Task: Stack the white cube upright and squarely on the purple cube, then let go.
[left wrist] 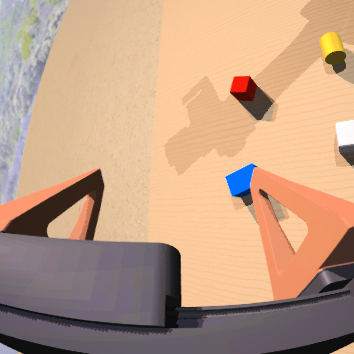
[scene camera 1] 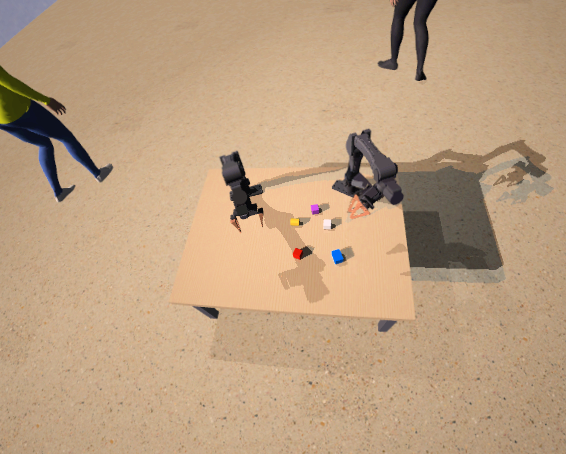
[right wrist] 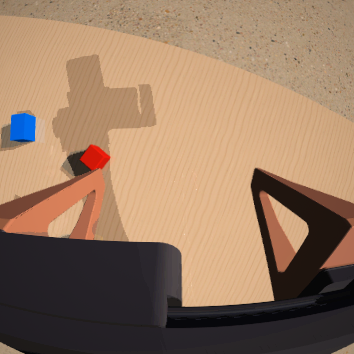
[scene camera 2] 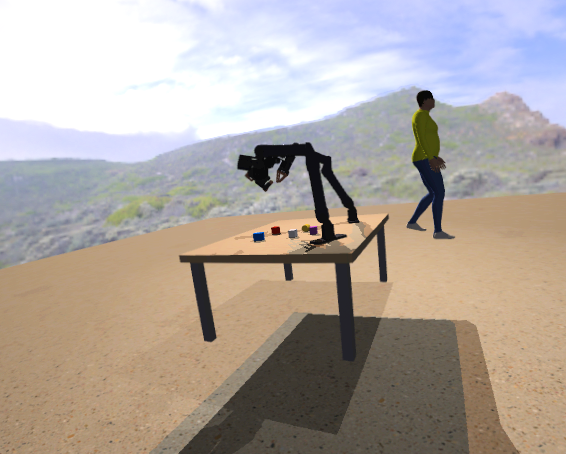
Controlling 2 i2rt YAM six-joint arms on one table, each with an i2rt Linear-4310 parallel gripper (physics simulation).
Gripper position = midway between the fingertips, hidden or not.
Observation:
My left gripper (left wrist: 176,176) is open, with nothing in its grasp. My right gripper (right wrist: 177,176) is open, holding nothing.

